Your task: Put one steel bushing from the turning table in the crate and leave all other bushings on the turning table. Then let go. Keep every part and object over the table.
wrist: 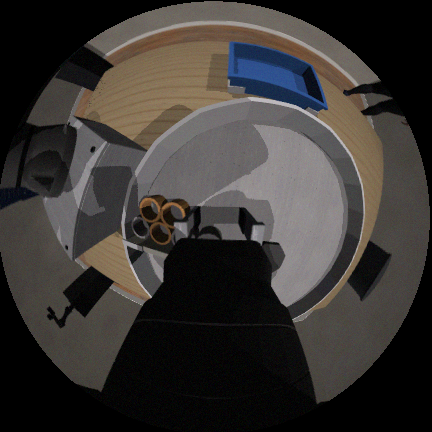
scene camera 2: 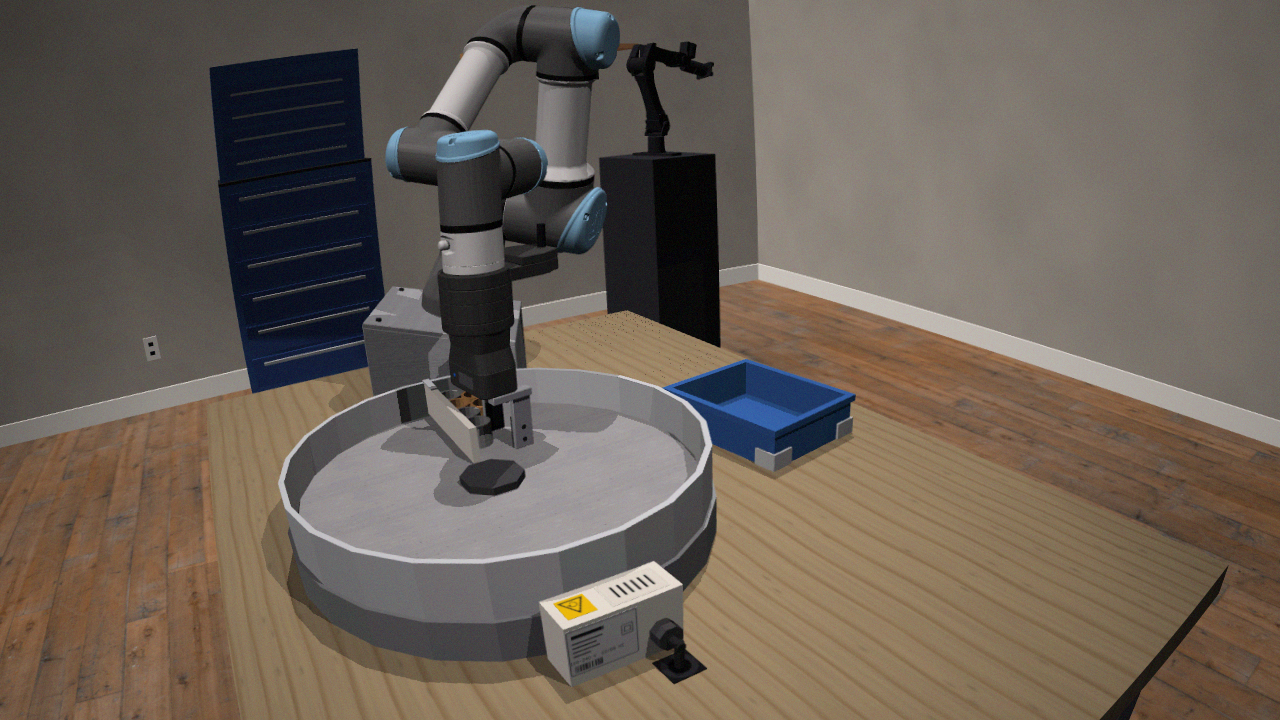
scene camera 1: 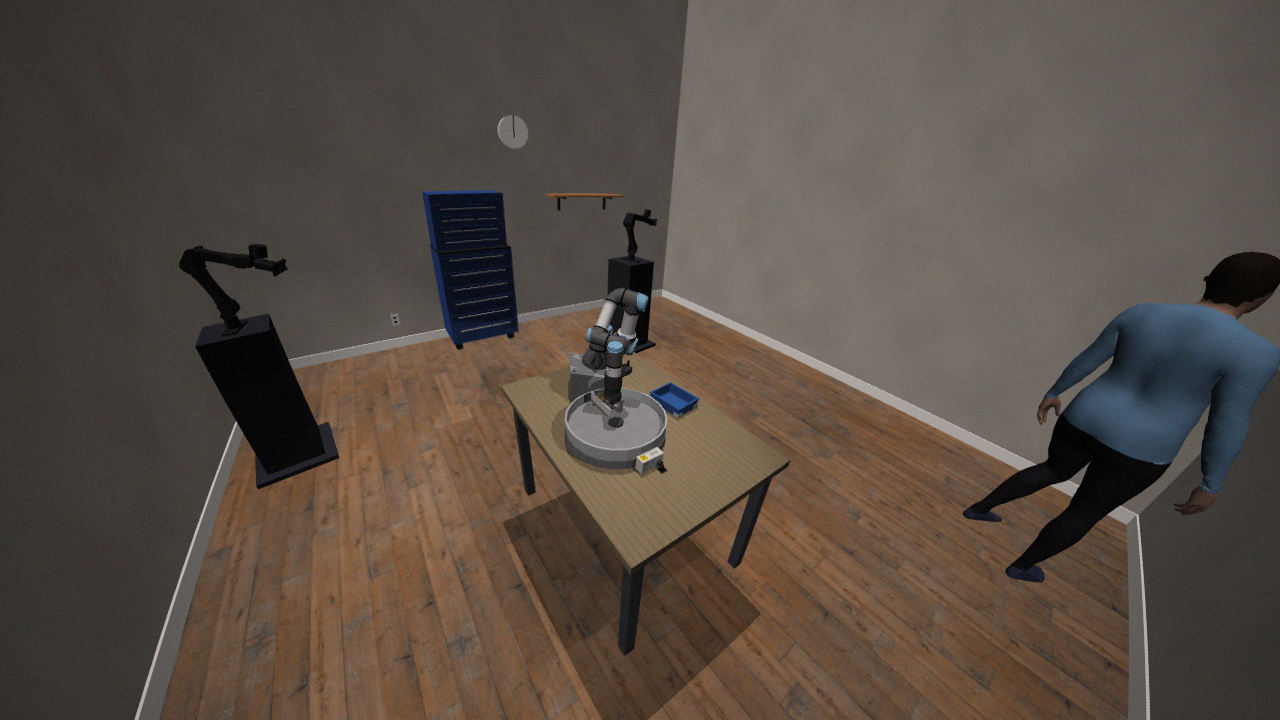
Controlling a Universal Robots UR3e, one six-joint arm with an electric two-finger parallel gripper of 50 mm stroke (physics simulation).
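Frame: origin at the arm's base, x right, y ahead, z up, level; millimetres.
Seen in the pictures: gripper, fingertip midpoint: (wrist: 219, 214) (scene camera 2: 508, 436) (scene camera 1: 615, 408); arm's base, link origin: (wrist: 59, 160) (scene camera 1: 594, 363).
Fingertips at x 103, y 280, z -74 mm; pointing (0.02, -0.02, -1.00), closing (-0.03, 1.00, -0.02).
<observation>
Pixels of each thing's middle, then the offset from my fingertips to it. "pt": a spot on its surface instead.
- pale fence, surface spot: (scene camera 2: 454, 423) pt dz +28, dx +56, dy -16 mm
- blue crate, body centre: (scene camera 2: 758, 410) (wrist: 275, 71) (scene camera 1: 673, 399) dz -28, dx -291, dy +97 mm
- dark hub, body centre: (scene camera 2: 492, 476) (wrist: 265, 259) (scene camera 1: 616, 422) dz +4, dx +65, dy +77 mm
- white box, surface spot: (scene camera 2: 572, 646) (scene camera 1: 643, 466) pt dz -14, dx +147, dy +321 mm
My gripper (wrist: 219, 214) (scene camera 2: 506, 424) is open, fingers pointing down, low inside the turning table (scene camera 1: 617, 452) (scene camera 2: 501, 586) (wrist: 356, 200). Nothing is held. A steel bushing (wrist: 210, 228) (scene camera 2: 484, 436) stands by the end of a pale fence (scene camera 2: 454, 423); in the wrist view it shows in the gap between the fingers, its lower part hidden by the gripper body. Three bronze bushings (wrist: 159, 198) (scene camera 2: 466, 402) and another steel bushing (wrist: 133, 227) stand beyond the left finger in that view. A further grey edge beside that finger is partly hidden. The blue crate (scene camera 1: 662, 402) (scene camera 2: 733, 431) (wrist: 272, 92) looks empty.
The turning table's raised wall stands between the gripper and the crate. A dark hub (scene camera 2: 492, 477) (wrist: 274, 256) rises near the fence's end. The grey base block (scene camera 2: 402, 351) is behind the turning table. A white box (scene camera 2: 572, 646) (scene camera 1: 648, 464) stands at its front.
</observation>
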